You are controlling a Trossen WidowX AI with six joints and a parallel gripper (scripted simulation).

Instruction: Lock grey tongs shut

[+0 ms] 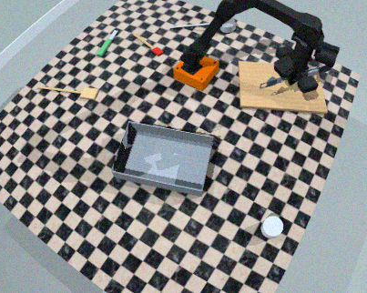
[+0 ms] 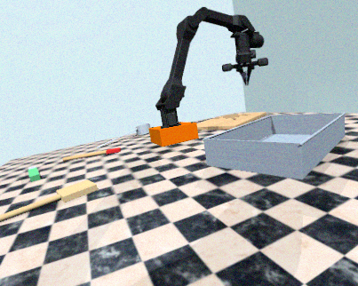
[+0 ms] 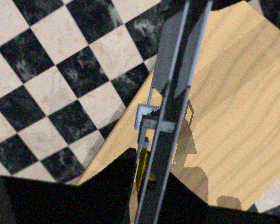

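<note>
Right now the tongs arm is 40 mm behind my gripper tip, 20 mm to the left of it and 40 mm above it. The rest, counted from my gripper tip: yellow mark: 20 mm ahead, 10 mm to the right, 40 mm above; then white disc: 420 mm ahead, 220 mm to the left, 140 mm below; then wooden board: 110 mm behind, 50 mm to the right, 150 mm below.
</note>
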